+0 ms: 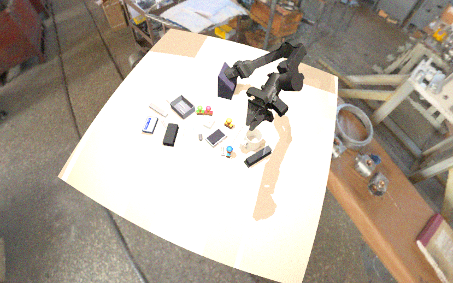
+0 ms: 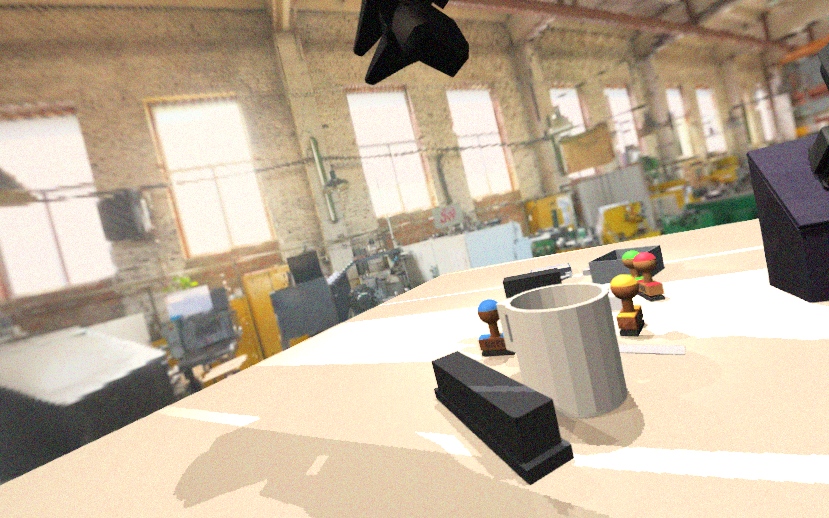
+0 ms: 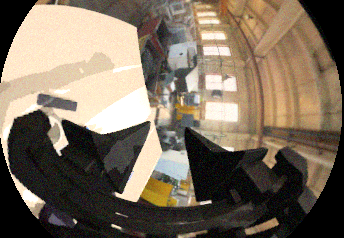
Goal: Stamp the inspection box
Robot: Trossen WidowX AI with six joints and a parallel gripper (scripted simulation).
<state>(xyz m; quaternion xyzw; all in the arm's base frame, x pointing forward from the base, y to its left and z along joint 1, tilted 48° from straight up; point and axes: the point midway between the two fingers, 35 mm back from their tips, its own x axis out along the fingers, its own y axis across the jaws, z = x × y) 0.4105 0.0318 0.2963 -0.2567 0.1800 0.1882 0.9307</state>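
Now: gripper tip 340 mm above the green-knobbed stamp, 300 mm to the left of it and 190 mm past it. Also, from my gripper tip: black bar (340 mm below, 90 mm behind, 60 mm to the left); white mug (320 mm below, 130 mm behind); blue-topped stamp (340 mm below, 70 mm to the right, 50 mm behind).
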